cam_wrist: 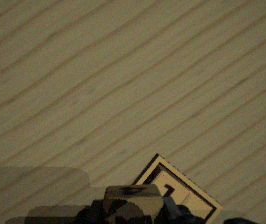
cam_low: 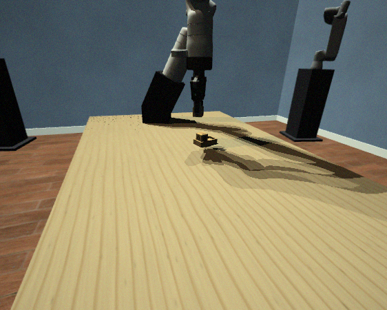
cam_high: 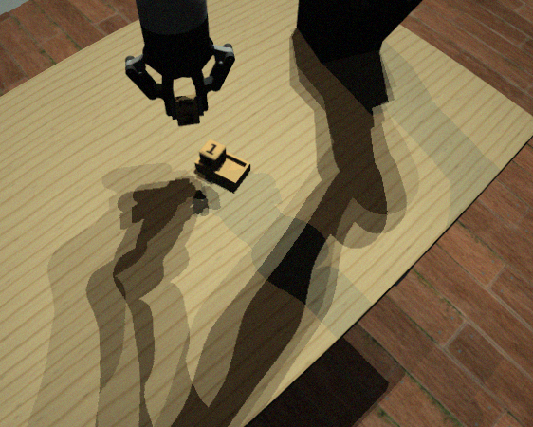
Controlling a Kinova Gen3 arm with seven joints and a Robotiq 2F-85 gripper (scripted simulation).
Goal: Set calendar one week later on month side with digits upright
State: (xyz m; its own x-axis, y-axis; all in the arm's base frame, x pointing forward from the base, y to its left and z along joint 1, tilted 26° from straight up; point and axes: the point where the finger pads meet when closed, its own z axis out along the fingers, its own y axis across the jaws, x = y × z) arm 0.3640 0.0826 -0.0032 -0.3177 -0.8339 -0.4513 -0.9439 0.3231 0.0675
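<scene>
Now: the wooden tray 120 mm below my hand, 30 mm to the left of it and 30 mm behind it. From my hand the other things lie so: cube 10 mm below.
</scene>
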